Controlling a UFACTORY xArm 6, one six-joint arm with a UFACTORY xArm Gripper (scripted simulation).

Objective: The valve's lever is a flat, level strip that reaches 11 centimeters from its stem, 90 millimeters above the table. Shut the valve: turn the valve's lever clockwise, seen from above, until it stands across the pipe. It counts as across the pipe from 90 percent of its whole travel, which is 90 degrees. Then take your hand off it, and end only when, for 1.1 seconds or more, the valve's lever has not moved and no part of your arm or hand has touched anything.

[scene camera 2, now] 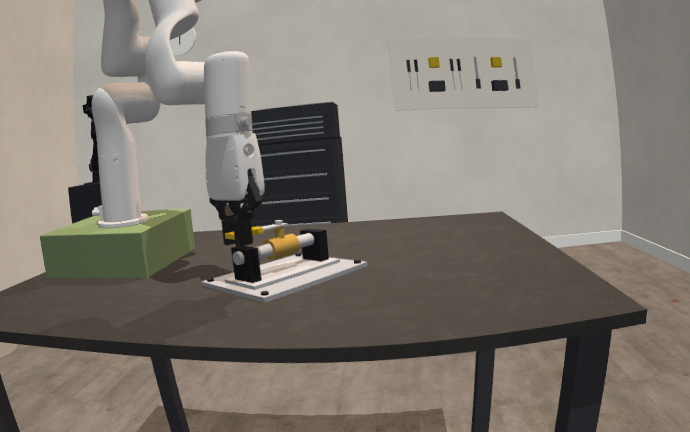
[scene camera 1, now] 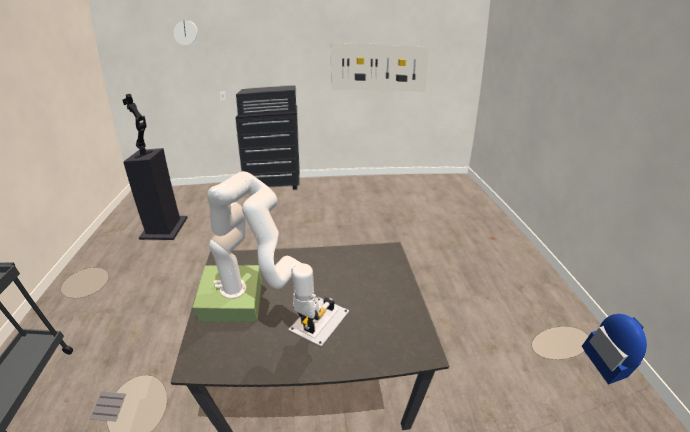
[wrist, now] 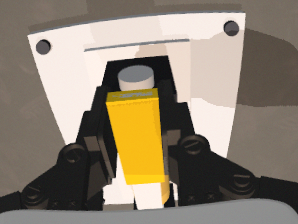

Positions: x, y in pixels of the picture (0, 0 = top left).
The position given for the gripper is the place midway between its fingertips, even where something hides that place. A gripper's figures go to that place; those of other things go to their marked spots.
The gripper [wrist: 136, 104] is 0.13 m from the lens. A valve lever [wrist: 134, 114]: 0.11 m from the lens.
